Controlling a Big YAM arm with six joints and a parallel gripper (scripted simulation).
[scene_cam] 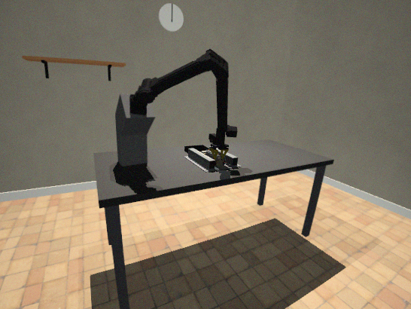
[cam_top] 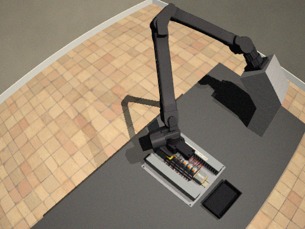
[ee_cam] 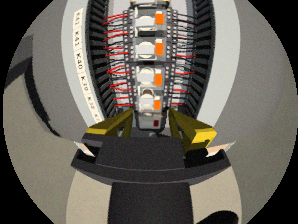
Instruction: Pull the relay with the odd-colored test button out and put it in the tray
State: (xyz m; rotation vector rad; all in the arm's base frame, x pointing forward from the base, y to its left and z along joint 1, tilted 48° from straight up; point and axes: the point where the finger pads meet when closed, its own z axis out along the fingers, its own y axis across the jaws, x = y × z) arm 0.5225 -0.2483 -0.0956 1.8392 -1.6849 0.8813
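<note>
My hand is right at the relay. From my hand the other things lie so: black tray (34 cm to the left, 3 cm below).
</note>
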